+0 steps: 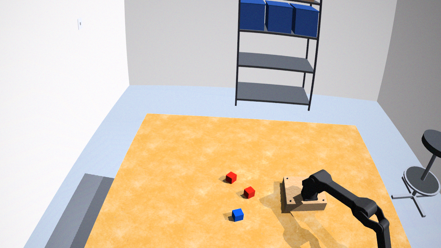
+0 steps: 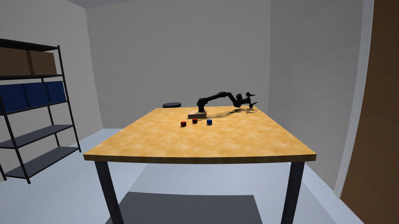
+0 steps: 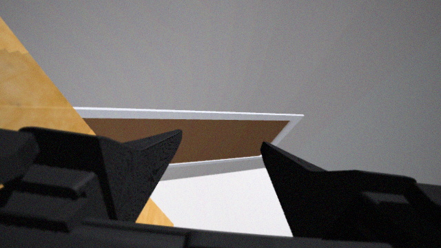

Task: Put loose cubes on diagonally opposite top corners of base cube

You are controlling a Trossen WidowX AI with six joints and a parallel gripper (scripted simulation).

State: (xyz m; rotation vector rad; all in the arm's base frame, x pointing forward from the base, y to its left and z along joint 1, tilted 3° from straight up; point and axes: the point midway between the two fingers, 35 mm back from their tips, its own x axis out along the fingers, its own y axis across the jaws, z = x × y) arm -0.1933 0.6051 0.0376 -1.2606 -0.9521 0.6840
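The blue cube is 560 mm to the right of my gripper tip, 470 mm ahead of it and 110 mm below it.
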